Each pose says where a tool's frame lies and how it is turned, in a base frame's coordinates. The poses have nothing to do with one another.
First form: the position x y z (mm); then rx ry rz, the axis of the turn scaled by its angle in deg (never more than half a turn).
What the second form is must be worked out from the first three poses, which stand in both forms.
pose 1, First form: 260.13, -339.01, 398.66, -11.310, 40.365, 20.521
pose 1, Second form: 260.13, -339.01, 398.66, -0.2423, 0.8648, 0.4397, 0.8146
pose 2, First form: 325.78, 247.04, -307.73, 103.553, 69.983, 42.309
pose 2, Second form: 325.78, 247.04, -307.73, 0.7848, 0.5304, 0.3206, 2.3030
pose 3, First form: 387.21, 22.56, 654.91, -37.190, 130.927, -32.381
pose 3, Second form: 387.21, 22.56, 654.91, -0.2658, 0.9358, -0.2314, 2.4418
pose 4, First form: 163.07, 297.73, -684.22, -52.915, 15.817, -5.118
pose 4, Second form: 163.07, 297.73, -684.22, -0.9540, 0.2852, -0.0923, 0.9680
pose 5, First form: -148.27, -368.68, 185.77, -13.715, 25.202, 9.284
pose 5, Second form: -148.27, -368.68, 185.77, -0.4548, 0.8357, 0.3079, 0.5263
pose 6, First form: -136.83, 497.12, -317.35, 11.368, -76.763, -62.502
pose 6, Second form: -136.83, 497.12, -317.35, 0.1141, -0.7704, -0.6273, 1.7391
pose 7, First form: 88.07, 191.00, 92.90, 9.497, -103.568, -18.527
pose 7, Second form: 88.07, 191.00, 92.90, 0.0899, -0.9804, -0.1754, 1.8438
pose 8, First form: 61.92, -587.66, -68.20, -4.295, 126.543, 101.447
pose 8, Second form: 61.92, -587.66, -68.20, -0.0265, 0.7800, 0.6253, 2.8317
